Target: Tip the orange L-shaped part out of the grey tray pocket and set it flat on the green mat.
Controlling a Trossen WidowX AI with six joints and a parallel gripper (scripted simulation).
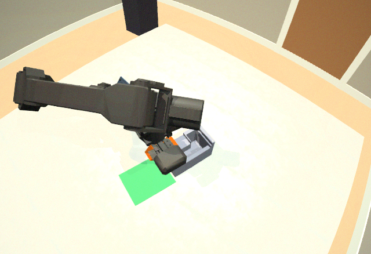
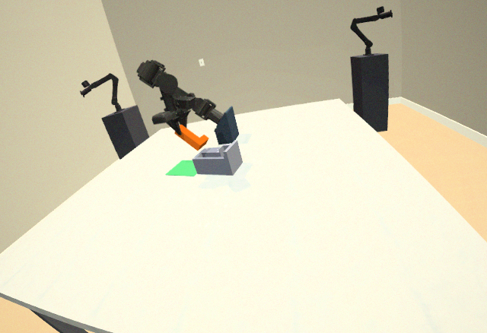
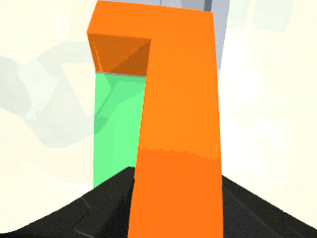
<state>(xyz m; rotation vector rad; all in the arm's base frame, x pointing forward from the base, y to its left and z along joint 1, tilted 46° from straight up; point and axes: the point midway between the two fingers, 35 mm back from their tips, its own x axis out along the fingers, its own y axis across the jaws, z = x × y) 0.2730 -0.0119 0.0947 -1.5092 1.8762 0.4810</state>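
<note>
My gripper tip is 20 mm past the green mat, 40 mm to the left of it and 170 mm above it. The rest, counted from my gripper tip: orange L-shaped part: 10 mm behind, 40 mm to the left, 30 mm below.
</note>
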